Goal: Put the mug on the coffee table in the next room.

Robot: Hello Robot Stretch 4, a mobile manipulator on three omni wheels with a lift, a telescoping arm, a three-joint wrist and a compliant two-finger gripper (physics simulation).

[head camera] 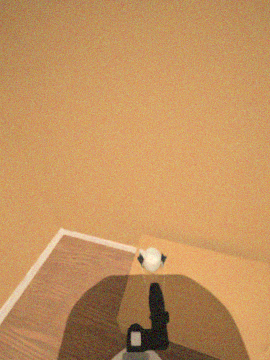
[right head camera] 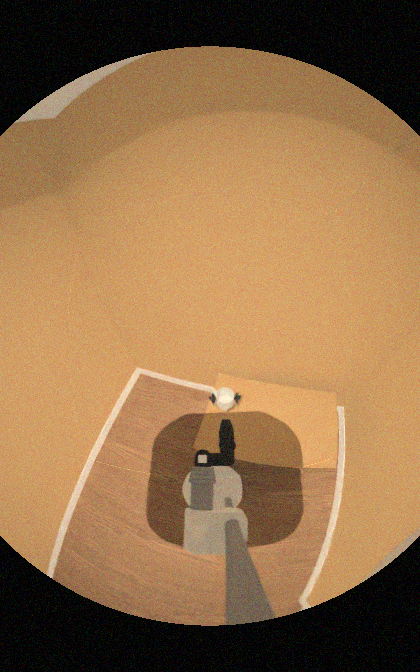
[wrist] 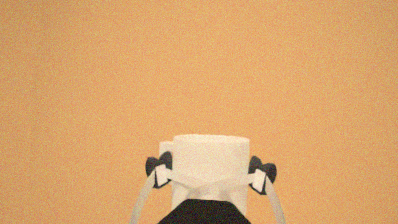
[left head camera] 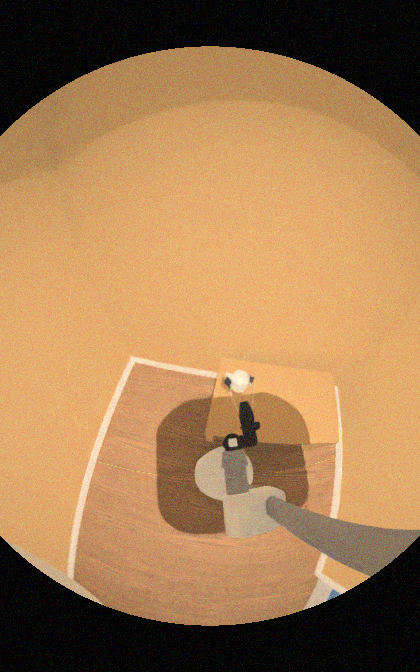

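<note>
The white mug [head camera: 151, 259] [left head camera: 240, 381] [right head camera: 226, 398] [wrist: 211, 155] is upright between the two dark fingertips, with its handle to the left in the wrist view. My gripper [head camera: 152, 261] [left head camera: 239, 382] [right head camera: 225, 400] [wrist: 209, 165] is shut on the mug. The light wooden coffee table [head camera: 235, 295] [left head camera: 320, 405] [right head camera: 315, 425] lies below and to the right. In the head views the mug overlaps the table's far left part, near its left edge. The height between mug and table top is hard to tell. The table does not show in the wrist view.
An orange wall [head camera: 135, 125] [left head camera: 210, 225] [right head camera: 210, 250] [wrist: 200, 65] stands close behind the table. White baseboards [left head camera: 90, 465] [right head camera: 87, 470] edge the brown wood floor [head camera: 30, 330] [left head camera: 125, 555] [right head camera: 115, 560] at left and right. A dark shadow covers part of the floor and table top.
</note>
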